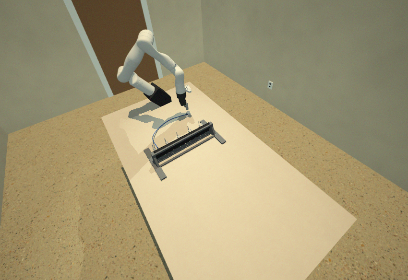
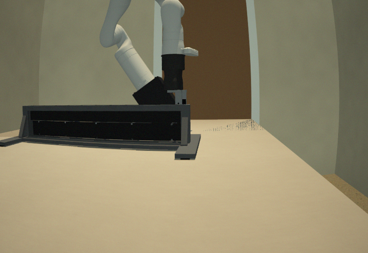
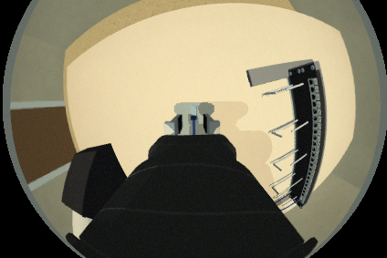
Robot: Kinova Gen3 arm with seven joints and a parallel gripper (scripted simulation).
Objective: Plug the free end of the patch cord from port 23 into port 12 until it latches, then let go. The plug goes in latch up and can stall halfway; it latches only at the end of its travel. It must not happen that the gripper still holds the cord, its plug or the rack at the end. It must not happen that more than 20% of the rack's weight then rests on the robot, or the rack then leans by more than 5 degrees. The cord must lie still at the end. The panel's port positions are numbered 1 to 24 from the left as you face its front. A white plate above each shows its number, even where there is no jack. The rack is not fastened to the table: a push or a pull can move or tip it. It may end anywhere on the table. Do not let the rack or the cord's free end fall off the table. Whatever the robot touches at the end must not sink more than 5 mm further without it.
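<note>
My gripper is now 10 mm to the right of the plug and 80 mm above it.
</note>
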